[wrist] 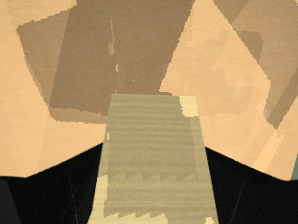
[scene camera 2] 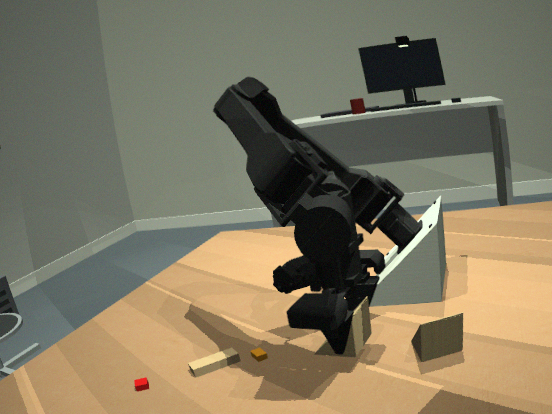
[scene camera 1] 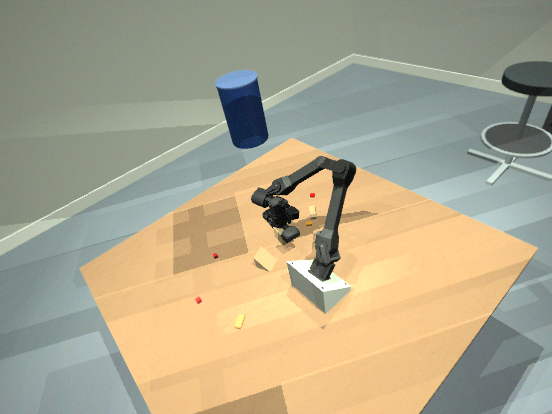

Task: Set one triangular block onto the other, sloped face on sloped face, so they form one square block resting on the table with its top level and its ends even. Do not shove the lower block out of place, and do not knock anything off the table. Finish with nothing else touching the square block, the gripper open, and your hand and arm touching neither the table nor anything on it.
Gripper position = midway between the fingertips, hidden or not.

The gripper (scene camera 2: 349, 341) holds a triangular block (wrist: 153, 157). Further things: a triangular block (scene camera 2: 437, 338).
The gripper also shows in the wrist view (wrist: 151, 146) and in scene camera 1 (scene camera 1: 283, 237).
